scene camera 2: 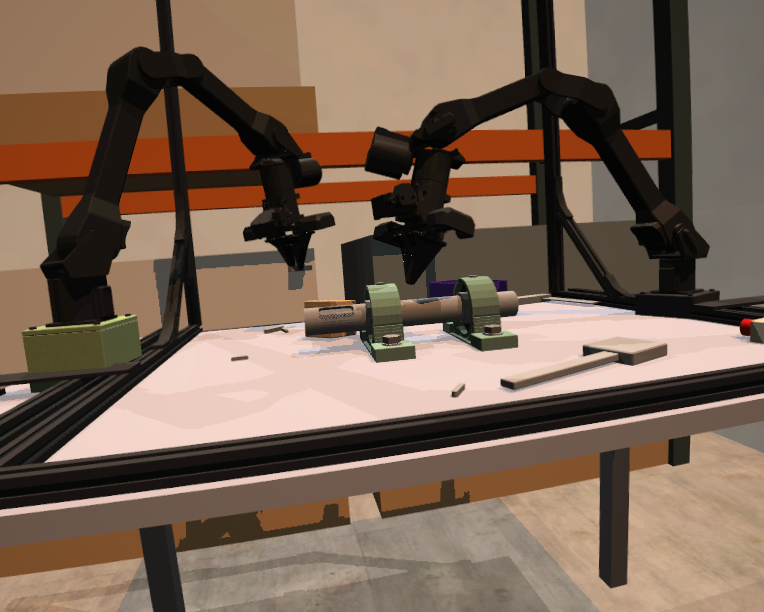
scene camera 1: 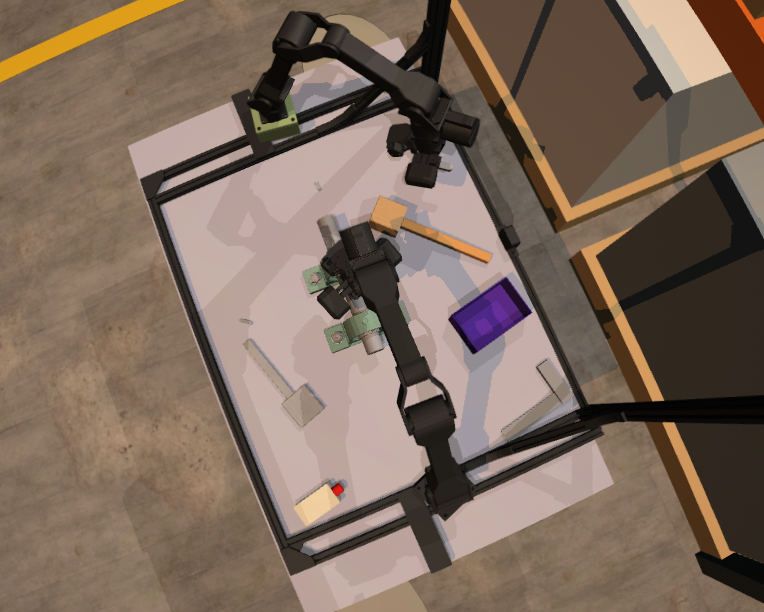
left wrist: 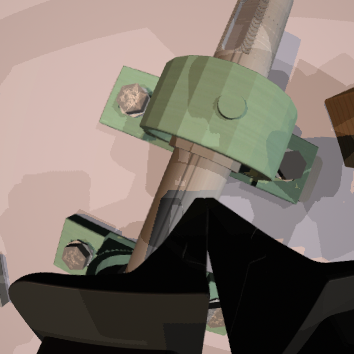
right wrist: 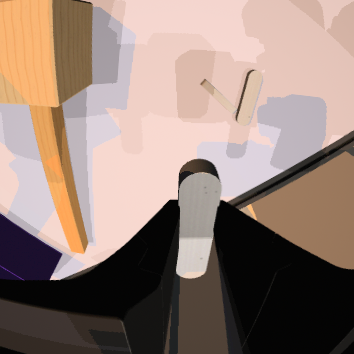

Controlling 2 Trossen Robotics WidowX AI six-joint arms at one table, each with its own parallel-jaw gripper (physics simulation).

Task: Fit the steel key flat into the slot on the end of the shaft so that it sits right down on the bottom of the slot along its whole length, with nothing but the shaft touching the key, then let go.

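Where they show: left gripper, fingertip midpoint: (scene camera 2: pixel 410 284) (left wrist: pixel 203 206); right gripper, fingertip midpoint: (scene camera 2: pixel 297 270) (scene camera 1: pixel 432 163) (right wrist: pixel 195 208); left arm's base at its link origin: (scene camera 2: pixel 676 292) (scene camera 1: pixel 445 488); right arm's base at its link origin: (scene camera 2: pixel 83 322) (scene camera 1: pixel 272 109).
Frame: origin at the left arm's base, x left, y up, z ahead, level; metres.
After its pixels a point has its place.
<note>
The steel key (right wrist: pixel 199 220) @[y 0.090, x -0.467, z 0.526 m], a grey bar with rounded ends, is held between the fingers of my right gripper (scene camera 2: pixel 297 267) @[y 0.082, x -0.466, z 0.525 m] (right wrist: pixel 195 208) @[y 0.082, x -0.466, z 0.525 m], high above the table. The shaft (scene camera 1: pixel 327 226) @[y 0.031, x -0.210, z 0.593 m] (scene camera 2: pixel 414 311) @[y 0.015, x -0.141, z 0.476 m] (left wrist: pixel 200 172) @[y 0.031, x -0.164, z 0.479 m] lies horizontally through two green bearing blocks (scene camera 2: pixel 382 306) @[y 0.029, x -0.139, z 0.531 m] (left wrist: pixel 215 100) @[y 0.057, x -0.170, z 0.512 m]. The end slot (scene camera 2: pixel 336 312) @[y 0.023, x -0.194, z 0.577 m] (left wrist: pixel 246 25) @[y 0.025, x -0.196, z 0.574 m] faces up and shows no key; its far end is cut off in the left wrist view. My left gripper (scene camera 2: pixel 412 281) @[y 0.054, x -0.164, z 0.464 m] (left wrist: pixel 203 206) @[y 0.054, x -0.164, z 0.464 m] is shut and empty, above the shaft between the blocks. A dark patch on the shaft there may be another slot or shadow.
A wooden mallet (scene camera 1: pixel 388 214) @[y 0.027, x -0.328, z 0.520 m] (right wrist: pixel 30 50) @[y 0.027, x -0.344, z 0.530 m] lies beside the shaft. A purple bin (scene camera 1: pixel 462 335) @[y -0.005, x -0.260, z 0.212 m], a grey mallet (scene camera 1: pixel 302 405) @[y -0.024, x 0.102, z 0.346 m] (scene camera 2: pixel 624 350) @[y -0.023, x 0.122, z 0.376 m], a metal square (scene camera 1: pixel 553 381) @[y -0.022, x -0.339, z -0.006 m] and a red-capped bottle (scene camera 1: pixel 317 503) @[y -0.011, x 0.223, z 0.167 m] are around. Small loose pieces (scene camera 1: pixel 246 321) @[y -0.033, x 0.068, z 0.576 m] (scene camera 2: pixel 457 389) @[y -0.032, x 0.076, z 0.584 m] (right wrist: pixel 250 97) lie on the table.
</note>
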